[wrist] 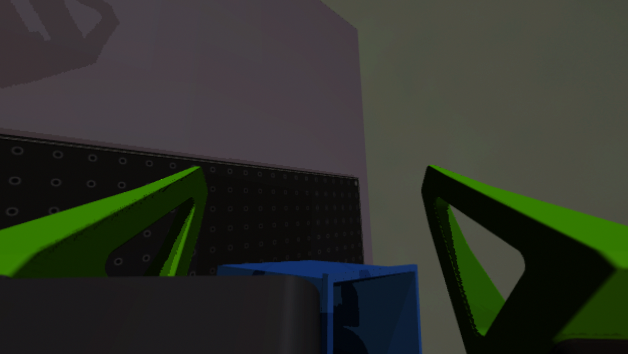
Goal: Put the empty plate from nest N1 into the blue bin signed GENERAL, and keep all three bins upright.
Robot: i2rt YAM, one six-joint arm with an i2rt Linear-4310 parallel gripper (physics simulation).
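Frame: origin at the arm's base, x ahead, y left, z up, level; millimetres.
Seen in the pictures: gripper, fingertip midpoint: [314, 178].
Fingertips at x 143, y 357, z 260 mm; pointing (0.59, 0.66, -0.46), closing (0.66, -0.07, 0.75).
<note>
Offsets run from my fingertips to a thing's middle. "spot": to the spot under its first point. Level surfaces: height alone.
My gripper [314, 178] is open, its two green fingers wide apart with nothing between their tips. A blue bin @[dx +184, dy -145, dz -173 mm] [382, 310] shows in part at the bottom middle of the wrist view, below the level of the fingertips in the picture. The dark gripper housing hides its left part. No sign can be read on it, so I cannot tell whether it is the one signed GENERAL. The plate and nest N1 do not show in this view.
A black board with rows of holes @[spot: dx +217, dy -25, dz -263 mm] [280, 218] lies at the left and middle, on a pale mauve table top @[dz -276 mm] [260, 100] whose edge runs down the middle of the view. A shadow falls on the table top at upper left. Grey-green floor [490, 110] shows at the right.
</note>
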